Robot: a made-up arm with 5 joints.
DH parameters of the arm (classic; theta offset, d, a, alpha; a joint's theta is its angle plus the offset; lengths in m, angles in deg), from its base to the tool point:
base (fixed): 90 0.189 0 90
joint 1: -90 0.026 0.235 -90
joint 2: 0 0.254 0.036 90
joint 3: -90 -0.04 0.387 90
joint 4: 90 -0.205 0.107 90
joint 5: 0 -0.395 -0.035 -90
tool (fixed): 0 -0.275 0 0
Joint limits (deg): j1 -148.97..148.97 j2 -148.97..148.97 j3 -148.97..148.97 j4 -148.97..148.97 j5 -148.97..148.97
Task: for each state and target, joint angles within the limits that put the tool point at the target. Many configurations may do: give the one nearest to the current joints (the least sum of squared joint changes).
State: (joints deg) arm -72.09 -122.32 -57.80 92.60 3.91
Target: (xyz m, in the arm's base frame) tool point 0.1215 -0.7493 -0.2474
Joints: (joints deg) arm -44.90 -144.02 -90.17 110.09 -2.52
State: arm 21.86 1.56 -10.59 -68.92 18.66
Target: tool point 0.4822 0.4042 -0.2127
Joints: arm 51.56 -18.27 -12.97 -50.73 5.88
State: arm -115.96 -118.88 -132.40 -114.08 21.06
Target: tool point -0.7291 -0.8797 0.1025
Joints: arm -127.19 -121.49 -137.46 -135.39 44.49
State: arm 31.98 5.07 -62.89 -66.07 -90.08
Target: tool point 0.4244 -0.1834 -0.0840
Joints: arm 5.78 18.49 -55.64 -110.46 -62.47
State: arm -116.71 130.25 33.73 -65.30 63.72
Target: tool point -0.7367 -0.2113 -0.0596
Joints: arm -110.76 135.87 53.21 -57.50 54.50
